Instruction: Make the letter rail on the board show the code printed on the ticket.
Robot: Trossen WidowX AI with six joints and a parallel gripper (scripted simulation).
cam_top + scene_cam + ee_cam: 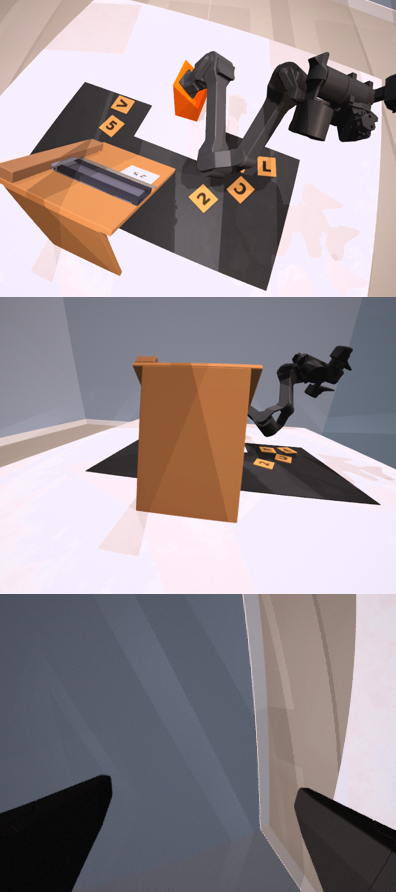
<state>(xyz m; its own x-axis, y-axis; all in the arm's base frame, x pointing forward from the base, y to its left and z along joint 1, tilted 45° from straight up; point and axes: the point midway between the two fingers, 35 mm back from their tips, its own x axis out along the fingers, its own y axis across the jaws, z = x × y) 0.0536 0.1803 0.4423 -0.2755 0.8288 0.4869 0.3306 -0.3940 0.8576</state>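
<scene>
The tile marked 5 lies 66 cm to the right of my gripper tip, 30 cm below it and 15 cm ahead of it. Also, from my gripper tip: black mat (46 cm to the right, 30 cm below, 18 cm ahead); then tile marked 2 (30 cm to the right, 30 cm below, 24 cm ahead); then white ticket (46 cm to the right, 28 cm ahead, 20 cm below).
</scene>
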